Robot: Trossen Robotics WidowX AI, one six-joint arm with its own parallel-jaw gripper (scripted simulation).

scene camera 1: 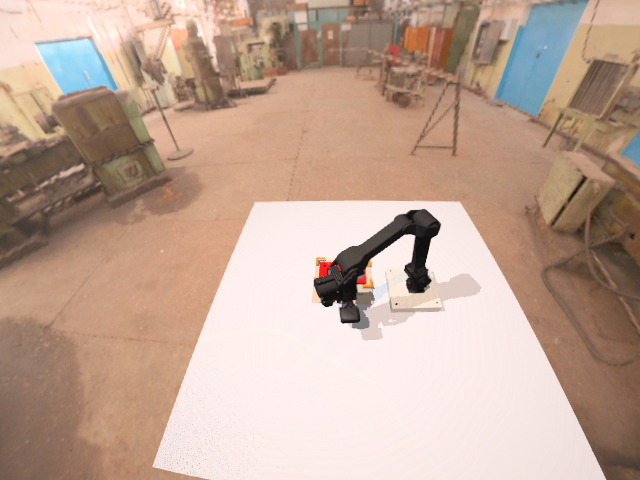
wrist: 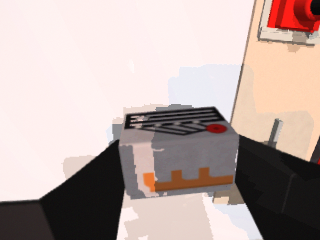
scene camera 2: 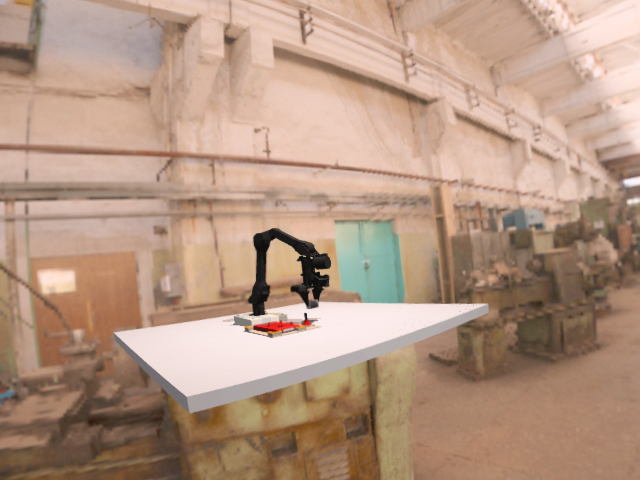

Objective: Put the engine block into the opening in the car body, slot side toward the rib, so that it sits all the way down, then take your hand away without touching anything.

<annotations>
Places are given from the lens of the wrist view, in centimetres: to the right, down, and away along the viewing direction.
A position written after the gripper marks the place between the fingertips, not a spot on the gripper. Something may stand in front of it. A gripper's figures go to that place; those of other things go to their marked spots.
gripper (wrist: 174, 143): 1, 1, 12
engine block (wrist: 173, 152): 1, 1, 9
</annotations>
